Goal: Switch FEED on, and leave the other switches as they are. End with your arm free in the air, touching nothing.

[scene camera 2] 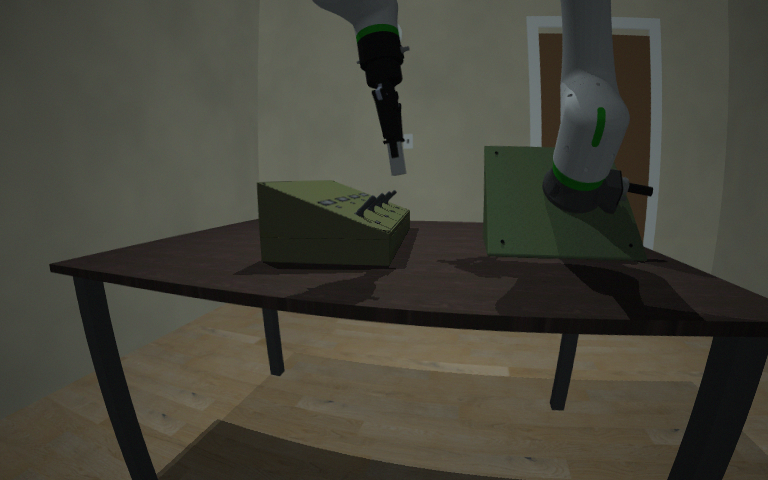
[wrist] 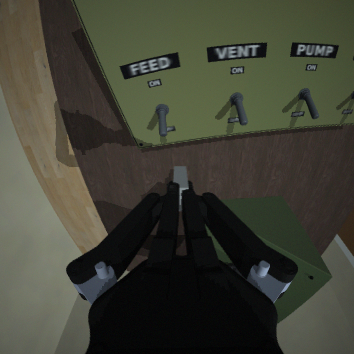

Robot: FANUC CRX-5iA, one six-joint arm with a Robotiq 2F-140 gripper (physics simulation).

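Pixels of known places: gripper, between the fingertips: [scene camera 2: 399,174] [wrist: 179,175]; arm's base, origin of its link: [scene camera 2: 572,189].
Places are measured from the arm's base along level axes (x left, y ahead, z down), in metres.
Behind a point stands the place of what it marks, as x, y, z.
Observation:
The sloped green switch box [scene camera 2: 322,243] {0.338, 0.480, 0.100} [wrist: 190,25] {0.220, 0.557, 0.014} stands on the table. Its FEED lever [scene camera 2: 365,206] {0.258, 0.426, 0.036} [wrist: 162,121] {0.251, 0.427, 0.027} is the nearest one in the scene view and the leftmost full one in the wrist view. It leans toward the box's lower edge, away from its ON label [wrist: 154,83] {0.266, 0.481, 0.037}. The VENT lever [wrist: 240,109] {0.138, 0.456, 0.028} and PUMP lever [wrist: 310,104] {0.023, 0.483, 0.028} also lean away from ON. A fourth lever [wrist: 348,102] {-0.090, 0.506, 0.061} is cut off at the right edge. My gripper [scene camera 2: 398,166] {0.219, 0.369, -0.027} [wrist: 179,175] {0.219, 0.369, -0.027} is shut and empty, in the air above the levers' side of the box, touching nothing.
A green slanted block [scene camera 2: 518,203] {0.055, 0.132, 0.035} [wrist: 265,215] {-0.002, 0.215, 0.066} stands on the table [scene camera 2: 453,294] {0.426, 0.215, 0.141} [wrist: 210,160] {0.148, 0.315, 0.141}, to the right in the scene view, with the arm's base [scene camera 2: 572,189] {0.082, 0.012, -0.002} mounted on it. A door [scene camera 2: 631,113] is in the wall behind.

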